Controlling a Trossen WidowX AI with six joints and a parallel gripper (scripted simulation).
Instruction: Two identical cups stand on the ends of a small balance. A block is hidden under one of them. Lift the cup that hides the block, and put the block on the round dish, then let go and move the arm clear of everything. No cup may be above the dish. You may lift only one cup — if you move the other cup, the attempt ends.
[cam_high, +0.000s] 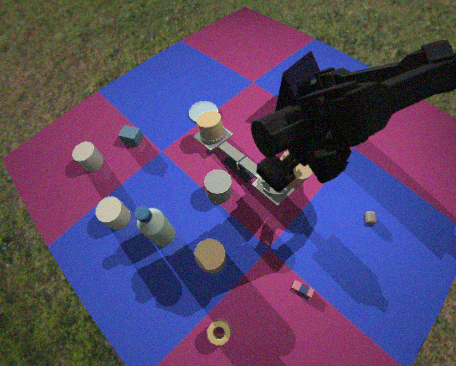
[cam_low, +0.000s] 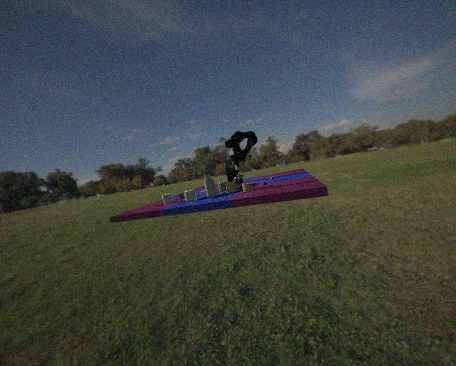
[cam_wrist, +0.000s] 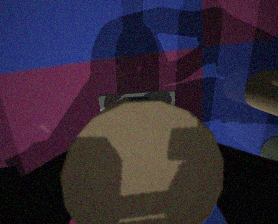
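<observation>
The grey block lies 10 mm ahead of my gripper tip, 20 mm to the right of it and 70 mm below it. From my gripper tip the other things lie so: balance: 10 mm ahead, 150 mm to the right, 120 mm below; then grey cylinder: 120 mm ahead, 140 mm to the right, 120 mm below; then balance beam: 10 mm ahead, 150 mm to the right, 130 mm below.
</observation>
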